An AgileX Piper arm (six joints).
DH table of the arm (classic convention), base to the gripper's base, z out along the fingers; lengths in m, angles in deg. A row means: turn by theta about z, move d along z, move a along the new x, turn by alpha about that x. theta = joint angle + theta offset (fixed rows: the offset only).
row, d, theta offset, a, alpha
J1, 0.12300, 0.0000, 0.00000, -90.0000
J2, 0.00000, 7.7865, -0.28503, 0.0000
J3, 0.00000, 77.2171, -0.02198, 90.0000
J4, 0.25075, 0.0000, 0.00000, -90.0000
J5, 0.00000, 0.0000, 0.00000, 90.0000
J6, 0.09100, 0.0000, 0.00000, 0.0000
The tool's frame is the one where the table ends.
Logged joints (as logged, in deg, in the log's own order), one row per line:
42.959, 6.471, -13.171, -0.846, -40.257, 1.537
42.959, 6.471, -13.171, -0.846, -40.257, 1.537
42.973, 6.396, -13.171, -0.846, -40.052, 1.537
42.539, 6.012, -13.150, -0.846, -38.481, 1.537
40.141, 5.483, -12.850, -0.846, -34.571, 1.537
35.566, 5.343, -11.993, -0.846, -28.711, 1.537
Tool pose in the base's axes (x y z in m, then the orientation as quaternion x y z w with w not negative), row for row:
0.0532, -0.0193, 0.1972, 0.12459, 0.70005, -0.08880, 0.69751
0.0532, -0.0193, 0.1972, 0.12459, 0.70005, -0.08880, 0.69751
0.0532, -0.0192, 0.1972, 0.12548, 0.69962, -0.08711, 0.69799
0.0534, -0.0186, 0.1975, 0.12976, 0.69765, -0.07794, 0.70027
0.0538, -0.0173, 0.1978, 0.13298, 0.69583, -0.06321, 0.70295
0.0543, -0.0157, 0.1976, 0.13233, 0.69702, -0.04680, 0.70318
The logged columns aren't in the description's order. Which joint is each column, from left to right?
Columns, left to right: J6, J5, J1, J2, J4, J3.
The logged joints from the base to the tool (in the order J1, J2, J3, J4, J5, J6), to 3 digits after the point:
-13.171, -0.846, 1.537, -40.257, 6.471, 42.959
-13.171, -0.846, 1.537, -40.257, 6.471, 42.959
-13.171, -0.846, 1.537, -40.052, 6.396, 42.973
-13.150, -0.846, 1.537, -38.481, 6.012, 42.539
-12.850, -0.846, 1.537, -34.571, 5.483, 40.141
-11.993, -0.846, 1.537, -28.711, 5.343, 35.566

